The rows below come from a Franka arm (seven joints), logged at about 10 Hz.
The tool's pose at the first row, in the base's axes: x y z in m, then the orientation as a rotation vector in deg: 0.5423, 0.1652, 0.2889, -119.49, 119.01, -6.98
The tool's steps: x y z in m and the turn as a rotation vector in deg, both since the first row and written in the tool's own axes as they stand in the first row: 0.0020, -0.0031, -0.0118, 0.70, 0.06, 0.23; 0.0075, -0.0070, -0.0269, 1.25, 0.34, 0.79; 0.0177, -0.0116, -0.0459, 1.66, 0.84, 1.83; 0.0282, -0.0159, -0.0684, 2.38, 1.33, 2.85; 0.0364, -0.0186, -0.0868, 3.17, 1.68, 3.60; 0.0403, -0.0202, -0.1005, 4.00, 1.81, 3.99
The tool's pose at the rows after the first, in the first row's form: 0.5431, 0.1623, 0.3009, -118.87, 118.93, -7.72; 0.5440, 0.1555, 0.3160, -118.05, 119.39, -8.49; 0.5449, 0.1438, 0.3346, -116.88, 120.51, -9.28; 0.5449, 0.1316, 0.3566, -115.53, 121.43, -10.38; 0.5440, 0.1219, 0.3745, -114.38, 121.96, -11.43; 0.5430, 0.1169, 0.3879, -113.52, 121.98, -12.33
